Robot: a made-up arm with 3 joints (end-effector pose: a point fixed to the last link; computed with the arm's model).
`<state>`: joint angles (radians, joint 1 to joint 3).
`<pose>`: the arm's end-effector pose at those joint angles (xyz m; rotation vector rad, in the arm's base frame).
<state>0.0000 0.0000 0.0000</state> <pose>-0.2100 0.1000 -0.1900 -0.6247 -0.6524 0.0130</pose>
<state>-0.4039 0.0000 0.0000</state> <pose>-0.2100 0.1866 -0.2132 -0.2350 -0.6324 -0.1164</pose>
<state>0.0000 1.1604 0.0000</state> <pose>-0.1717 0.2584 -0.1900 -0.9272 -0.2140 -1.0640</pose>
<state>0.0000 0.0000 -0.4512</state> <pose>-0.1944 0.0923 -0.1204 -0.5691 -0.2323 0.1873</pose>
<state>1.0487 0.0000 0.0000</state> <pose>-0.2100 -0.0232 -0.0030 -1.6314 -0.6182 0.3742</pose>
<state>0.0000 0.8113 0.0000</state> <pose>-0.2027 0.2171 -0.1900 -0.8526 -0.3619 -0.7412</pose>
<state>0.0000 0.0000 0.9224</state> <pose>-0.1458 0.1113 -0.3168 -0.6763 -1.5063 -0.3736</pose>
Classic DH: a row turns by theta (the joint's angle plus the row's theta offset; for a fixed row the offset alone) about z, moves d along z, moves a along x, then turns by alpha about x. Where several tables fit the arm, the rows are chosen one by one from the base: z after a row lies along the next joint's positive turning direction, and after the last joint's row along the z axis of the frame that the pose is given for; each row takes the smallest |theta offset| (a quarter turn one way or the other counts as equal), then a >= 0, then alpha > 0; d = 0 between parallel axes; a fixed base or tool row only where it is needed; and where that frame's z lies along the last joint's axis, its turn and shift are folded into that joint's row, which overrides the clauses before.
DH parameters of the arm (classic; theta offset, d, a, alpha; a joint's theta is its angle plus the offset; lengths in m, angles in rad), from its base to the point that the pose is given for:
base (fixed): 1.5708 0.01 0.2 -1.5708
joint 1: 0 0.07 -0.05 -1.5708
joint 2: -1.5417 0.1938 -0.0217 1.4672
joint 3: 0.8069 0.1373 0.1112 2.1939
tool (fixed): -2.7871 0.142 0 0

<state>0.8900 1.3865 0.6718</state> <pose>-0.1292 -0.0038 -0.2134 -2.1457 -1.3298 -1.1389</pose>
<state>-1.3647 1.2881 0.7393</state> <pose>-0.1357 0.5073 -0.0211 -0.3412 0.2317 -1.3217</pose>
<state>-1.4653 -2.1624 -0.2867</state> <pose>0.0502 0.3403 -0.1360 0.7586 -2.2343 1.0945</pose>
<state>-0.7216 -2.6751 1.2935</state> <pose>-0.0328 0.4130 -0.2725 2.2841 -1.7476 0.8064</pose>
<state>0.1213 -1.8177 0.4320</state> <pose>0.0027 0.0085 -0.2353 0.3871 -1.1966 1.4655</pose>
